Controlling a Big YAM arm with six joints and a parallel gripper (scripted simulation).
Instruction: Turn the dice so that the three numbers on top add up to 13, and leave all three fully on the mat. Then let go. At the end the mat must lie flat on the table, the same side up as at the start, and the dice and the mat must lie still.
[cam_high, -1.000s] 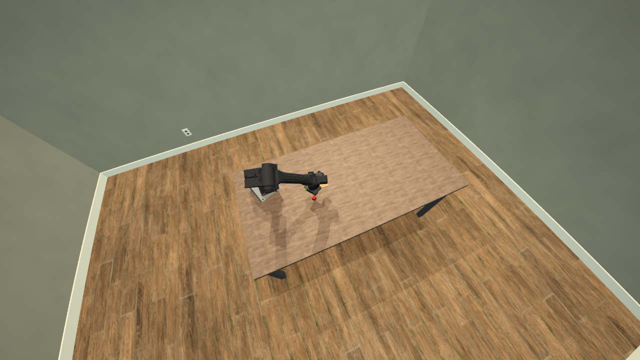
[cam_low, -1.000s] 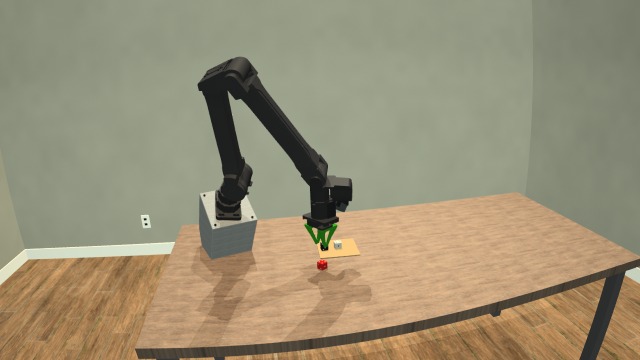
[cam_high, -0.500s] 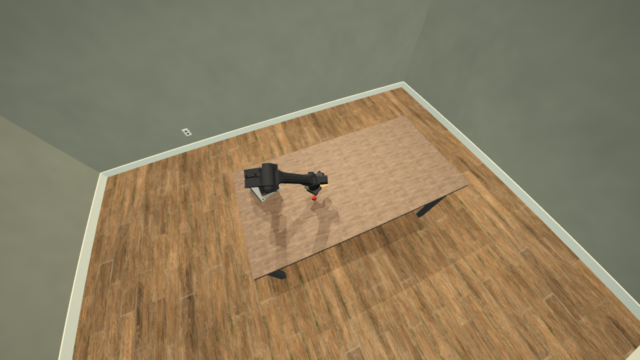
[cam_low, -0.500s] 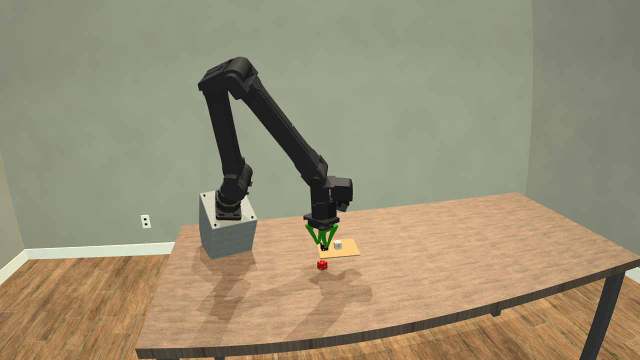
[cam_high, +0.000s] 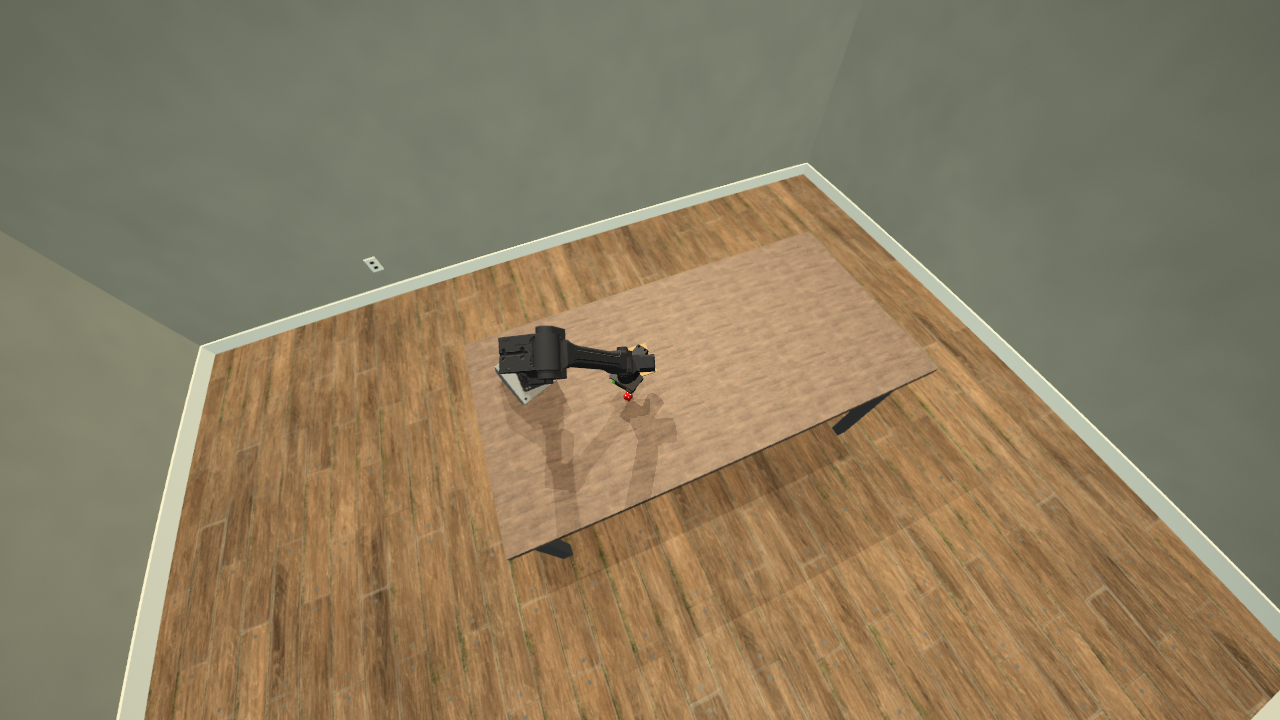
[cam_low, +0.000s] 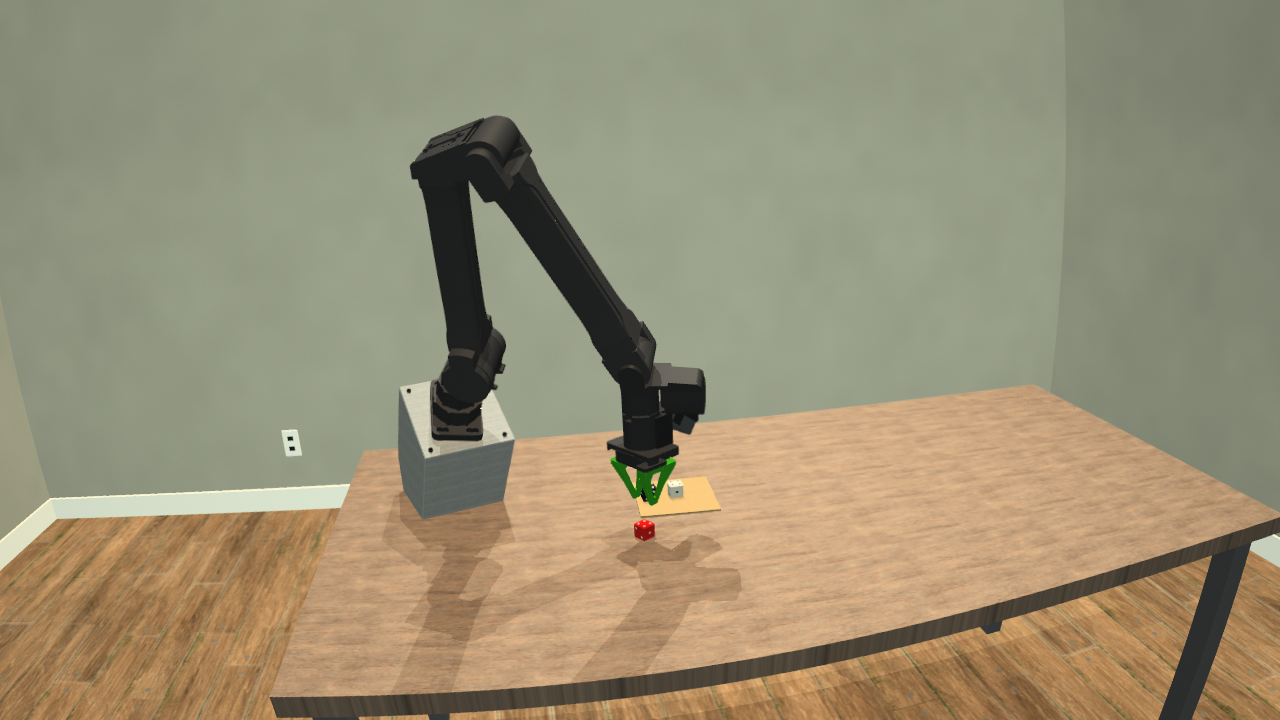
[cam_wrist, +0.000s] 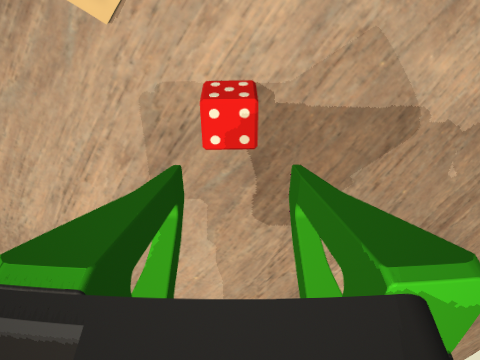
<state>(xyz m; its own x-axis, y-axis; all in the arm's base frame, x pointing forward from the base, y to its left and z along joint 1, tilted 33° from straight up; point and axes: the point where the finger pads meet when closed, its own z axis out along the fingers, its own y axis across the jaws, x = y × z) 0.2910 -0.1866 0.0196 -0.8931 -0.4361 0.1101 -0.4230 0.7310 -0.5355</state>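
Now: the red die 6 cm below my hand. From my hand the other things lie so: tan mat: 13 cm to the left, 9 cm ahead, 7 cm below; then black die: 13 cm to the left, 6 cm below, 5 cm ahead; then white die: 13 cm to the left, 10 cm ahead, 6 cm below.
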